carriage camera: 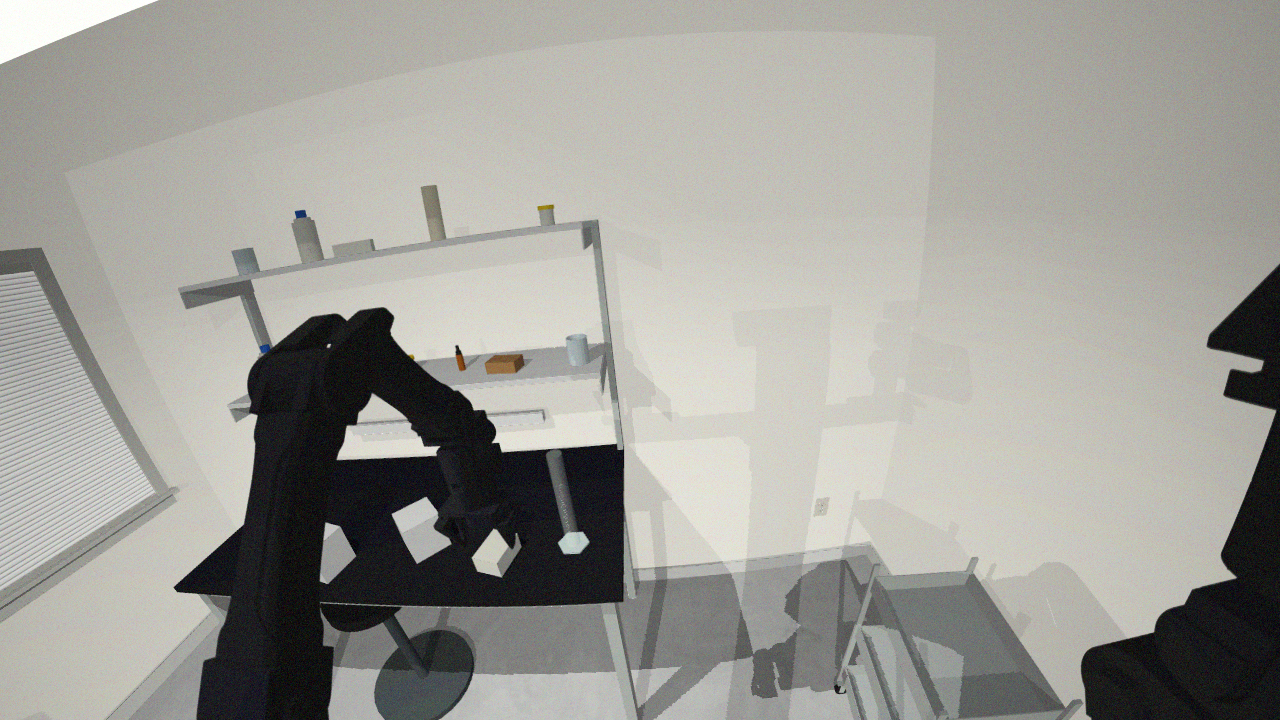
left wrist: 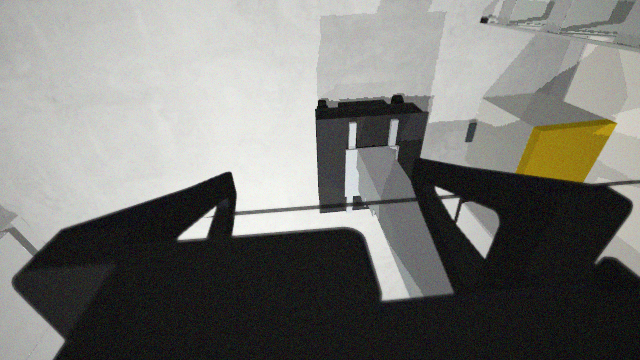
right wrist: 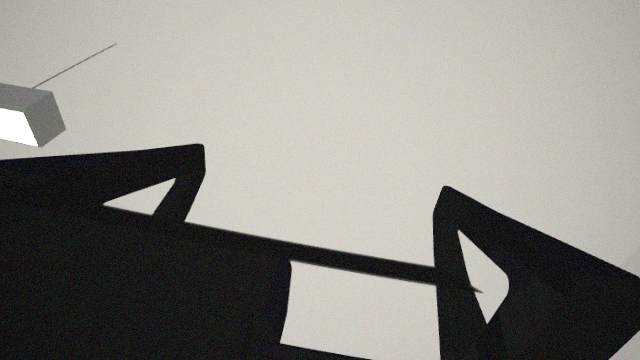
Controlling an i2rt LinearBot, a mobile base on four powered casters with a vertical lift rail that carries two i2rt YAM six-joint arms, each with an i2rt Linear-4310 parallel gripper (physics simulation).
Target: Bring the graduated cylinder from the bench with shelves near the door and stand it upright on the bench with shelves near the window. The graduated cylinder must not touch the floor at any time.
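Note:
The graduated cylinder is a clear tube on a pale hexagonal foot. It appears to stand upright on the black top of the bench with shelves, near the bench's right edge. My left gripper hangs over the bench to the left of the cylinder, apart from it. In the left wrist view the left gripper is open and empty, and the cylinder is not in that view. My right gripper is open and empty against a blank surface. My right arm shows at the picture's right edge.
Two white blocks lie on the bench by my left gripper. The shelves hold bottles, a cup and a brown box. A window is at the left. A stool stands under the bench, a metal rack at lower right.

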